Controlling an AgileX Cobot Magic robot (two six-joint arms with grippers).
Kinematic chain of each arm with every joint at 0, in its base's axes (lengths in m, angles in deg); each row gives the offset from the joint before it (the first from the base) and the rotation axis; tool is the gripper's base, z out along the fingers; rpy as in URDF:
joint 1: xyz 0 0 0.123 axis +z
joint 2: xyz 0 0 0 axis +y
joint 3: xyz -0.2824 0 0.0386 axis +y
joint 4: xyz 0.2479 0 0.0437 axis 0.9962 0 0.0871
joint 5: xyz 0 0 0 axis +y
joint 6: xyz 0.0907 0 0.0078 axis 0.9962 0 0.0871
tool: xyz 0 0 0 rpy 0 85 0
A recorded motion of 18 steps. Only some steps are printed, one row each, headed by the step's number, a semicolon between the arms.
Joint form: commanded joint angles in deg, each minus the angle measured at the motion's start. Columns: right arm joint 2, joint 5, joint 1, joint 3, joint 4, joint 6; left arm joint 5, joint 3, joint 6, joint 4, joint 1, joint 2.
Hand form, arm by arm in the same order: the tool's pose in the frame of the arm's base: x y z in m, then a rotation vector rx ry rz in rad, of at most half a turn. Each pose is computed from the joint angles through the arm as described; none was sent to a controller.
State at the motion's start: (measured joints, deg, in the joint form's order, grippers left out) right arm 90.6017 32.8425 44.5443 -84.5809 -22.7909 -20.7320; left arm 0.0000 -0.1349 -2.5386 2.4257 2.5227 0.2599
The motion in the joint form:
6: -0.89 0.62 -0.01 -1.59 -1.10 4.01; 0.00 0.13 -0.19 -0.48 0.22 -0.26
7: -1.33 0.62 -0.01 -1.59 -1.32 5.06; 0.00 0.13 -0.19 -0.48 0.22 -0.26
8: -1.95 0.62 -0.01 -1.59 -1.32 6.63; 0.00 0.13 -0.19 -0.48 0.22 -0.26
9: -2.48 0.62 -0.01 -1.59 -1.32 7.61; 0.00 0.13 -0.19 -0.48 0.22 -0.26
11: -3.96 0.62 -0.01 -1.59 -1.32 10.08; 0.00 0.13 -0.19 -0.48 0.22 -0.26
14: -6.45 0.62 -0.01 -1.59 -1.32 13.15; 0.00 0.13 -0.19 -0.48 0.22 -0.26
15: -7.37 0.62 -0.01 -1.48 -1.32 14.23; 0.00 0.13 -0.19 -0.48 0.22 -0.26
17: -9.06 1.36 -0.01 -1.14 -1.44 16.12; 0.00 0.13 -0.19 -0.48 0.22 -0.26
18: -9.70 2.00 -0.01 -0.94 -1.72 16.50; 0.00 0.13 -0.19 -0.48 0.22 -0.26
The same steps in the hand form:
6: 0.2740 0.2410 0.3898 -1.2510 1.6595 -0.1548; 0.0561 0.0027 0.2131 -0.0456 1.4828 0.0277
7: 0.2726 0.2394 0.3927 -1.2313 1.6633 -0.1463; 0.0561 0.0027 0.2131 -0.0456 1.4828 0.0277
8: 0.2705 0.2374 0.3966 -1.2004 1.6718 -0.1275; 0.0561 0.0027 0.2131 -0.0456 1.4828 0.0277
9: 0.2687 0.2356 0.3999 -1.1794 1.6752 -0.1152; 0.0561 0.0027 0.2131 -0.0456 1.4828 0.0277
11: 0.2635 0.2305 0.4091 -1.1252 1.6809 -0.0830; 0.0561 0.0027 0.2131 -0.0456 1.4828 0.0277
14: 0.2545 0.2215 0.4240 -1.0511 1.6778 -0.0395; 0.0561 0.0027 0.2131 -0.0456 1.4828 0.0277
15: 0.2510 0.2181 0.4287 -1.0261 1.6770 -0.0240; 0.0561 0.0027 0.2131 -0.0456 1.4828 0.0277
17: 0.2446 0.2111 0.4355 -0.9867 1.6869 -0.0044; 0.0561 0.0027 0.2131 -0.0456 1.4828 0.0277
18: 0.2422 0.2080 0.4372 -0.9799 1.6924 -0.0081; 0.0561 0.0027 0.2131 -0.0456 1.4828 0.0277

